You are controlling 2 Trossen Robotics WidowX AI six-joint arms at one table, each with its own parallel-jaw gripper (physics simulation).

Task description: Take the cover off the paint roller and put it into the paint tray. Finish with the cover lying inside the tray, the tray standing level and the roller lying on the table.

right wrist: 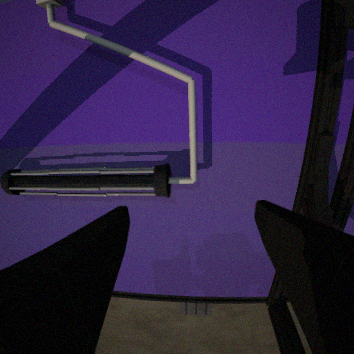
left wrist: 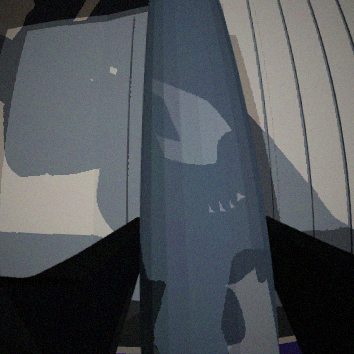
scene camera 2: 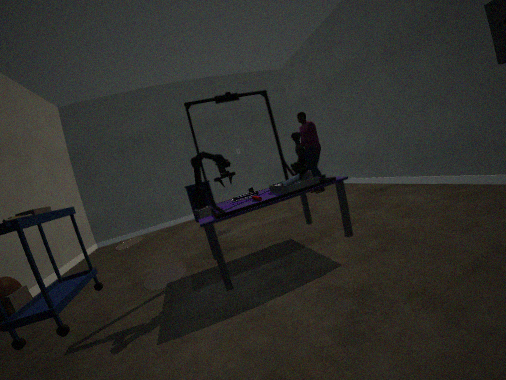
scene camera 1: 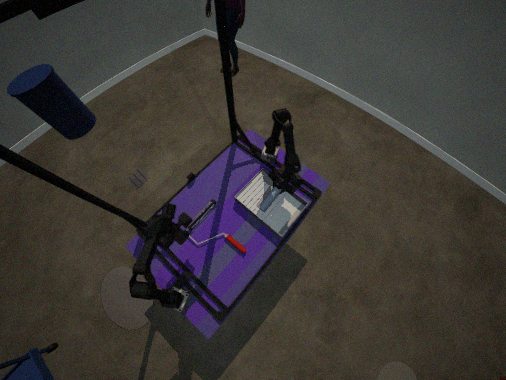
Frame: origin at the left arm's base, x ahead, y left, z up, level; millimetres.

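Where they show: left gripper, fingertip midpoint: (left wrist: 200,224) (scene camera 2: 298,179) (scene camera 1: 276,190); right gripper, fingertip midpoint: (right wrist: 191,211) (scene camera 2: 227,186); left arm's base at its link origin: (scene camera 1: 270,150); right arm's base at its link origin: (scene camera 2: 201,208) (scene camera 1: 176,299).
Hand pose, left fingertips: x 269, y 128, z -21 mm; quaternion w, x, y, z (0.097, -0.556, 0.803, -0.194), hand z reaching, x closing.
Things, the pixels of their centre, and the offset from my left fingertips. "spot": a spot on its surface instead. Level surfaces: height alone.
- blue-grey tube at the middle of its body: (left wrist: 195,138) (scene camera 1: 272,195) (scene camera 2: 293,179) 41 mm ahead, 14 mm right, 3 mm up
- paint tray at the middle of its body: (left wrist: 169,120) (scene camera 1: 271,201) (scene camera 2: 292,185) 70 mm ahead, 11 mm right, 35 mm down
- red handle at a spot on its surface: (scene camera 1: 236,243) spot: 389 mm ahead, 122 mm right, 35 mm down
- bare black cage at the middle of its body: (right wrist: 79,180) 298 mm ahead, 394 mm right, 48 mm down
- purple table at its surface level: 68 mm down
The roller cover, a blue-grey tube (scene camera 1: 266,201) (left wrist: 190,200), is between the fingers of my left gripper (scene camera 1: 274,188) (left wrist: 200,224), which is shut on it. The cover is over the paint tray (scene camera 1: 249,194) (left wrist: 65,105) (scene camera 2: 284,188), a pale box with a ribbed ramp; whether it touches the tray's floor is unclear. The tray stands on the table. The roller, with a red handle (scene camera 1: 236,243) (scene camera 2: 256,198) and a bare black cage (right wrist: 90,181), lies on the table. My right gripper (scene camera 1: 188,227) (scene camera 2: 227,183) (right wrist: 191,211) is open and empty above the table, beside the cage.
The purple table (scene camera 1: 197,186) has dark rails along its edges and tall black posts (scene camera 1: 229,95) (scene camera 2: 274,132). A person (scene camera 1: 232,30) (scene camera 2: 309,142) stands behind it. A blue cart (scene camera 2: 45,218) and a blue barrel (scene camera 1: 60,105) are away from the table.
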